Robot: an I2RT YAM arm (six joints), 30 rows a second.
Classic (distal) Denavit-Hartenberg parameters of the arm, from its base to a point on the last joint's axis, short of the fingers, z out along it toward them. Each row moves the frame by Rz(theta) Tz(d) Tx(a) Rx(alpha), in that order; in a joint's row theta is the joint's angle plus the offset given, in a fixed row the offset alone. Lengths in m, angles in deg.
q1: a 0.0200  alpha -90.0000  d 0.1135  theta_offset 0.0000
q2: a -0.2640  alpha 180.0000  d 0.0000  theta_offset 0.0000
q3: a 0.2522  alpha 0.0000  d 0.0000  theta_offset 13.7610
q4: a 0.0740  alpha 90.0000  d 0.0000  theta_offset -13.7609
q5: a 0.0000  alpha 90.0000  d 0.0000  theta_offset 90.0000
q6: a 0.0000  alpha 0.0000  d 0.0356  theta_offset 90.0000
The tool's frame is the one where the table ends.
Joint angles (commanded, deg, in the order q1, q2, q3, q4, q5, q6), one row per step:
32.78 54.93 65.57 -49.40 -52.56 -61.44
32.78 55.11 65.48 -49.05 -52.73 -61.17
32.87 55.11 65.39 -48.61 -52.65 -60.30
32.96 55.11 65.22 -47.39 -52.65 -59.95
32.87 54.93 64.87 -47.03 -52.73 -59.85
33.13 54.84 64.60 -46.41 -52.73 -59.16
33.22 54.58 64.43 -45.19 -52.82 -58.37
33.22 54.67 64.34 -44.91 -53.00 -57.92
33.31 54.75 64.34 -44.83 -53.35 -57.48
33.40 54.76 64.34 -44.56 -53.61 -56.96
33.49 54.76 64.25 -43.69 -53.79 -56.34
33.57 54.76 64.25 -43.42 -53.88 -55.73
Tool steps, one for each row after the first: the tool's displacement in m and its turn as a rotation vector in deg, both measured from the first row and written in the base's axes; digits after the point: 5 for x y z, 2 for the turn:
0.00096 0.00070 -0.00045 0.12 0.24 0.03
0.00126 0.00118 -0.00038 0.24 0.72 -0.27
0.00223 0.00213 0.00032 0.81 0.17 -0.31
0.00222 0.00183 -0.00056 0.95 0.13 -0.37
0.00203 0.00266 -0.00094 1.17 0.40 -0.36
0.00191 0.00296 0.00052 1.91 0.07 -0.47
0.00244 0.00338 0.00022 2.04 0.47 -0.49
0.00243 0.00386 0.00021 2.19 1.00 -0.28
0.00235 0.00426 0.00063 2.44 1.35 -0.15
0.00281 0.00497 0.00138 2.93 1.34 -0.12
0.00280 0.00530 0.00178 3.10 1.72 -0.17

